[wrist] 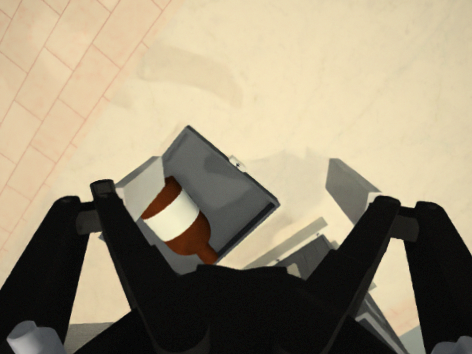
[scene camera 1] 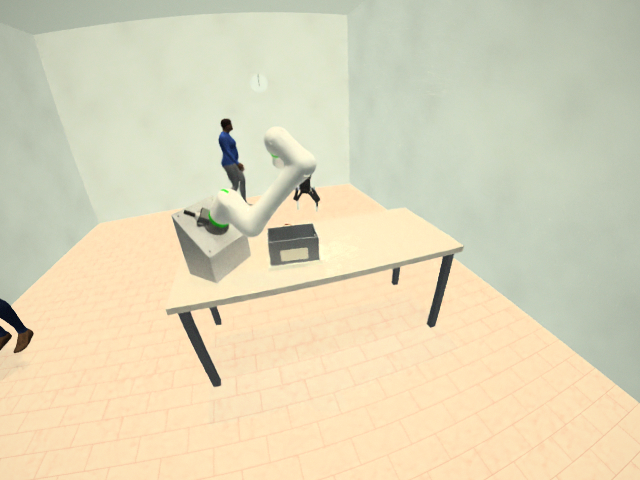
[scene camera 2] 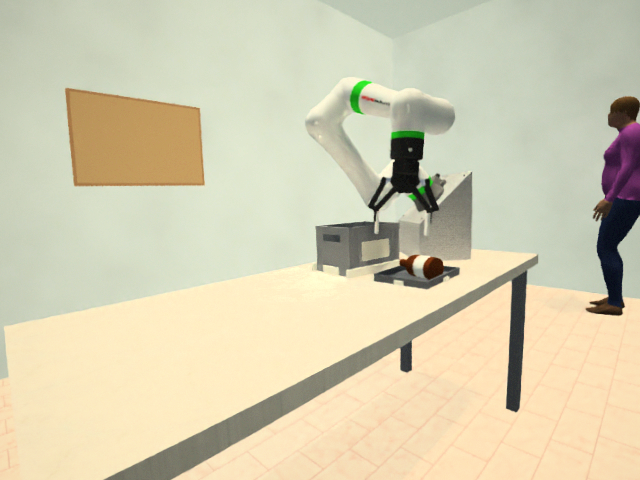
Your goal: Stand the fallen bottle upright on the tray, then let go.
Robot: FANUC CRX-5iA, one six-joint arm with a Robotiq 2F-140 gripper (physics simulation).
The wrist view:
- my gripper: 244, 172
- brown bottle: 175, 218
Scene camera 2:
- my gripper: 401, 234
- brown bottle: 427, 267
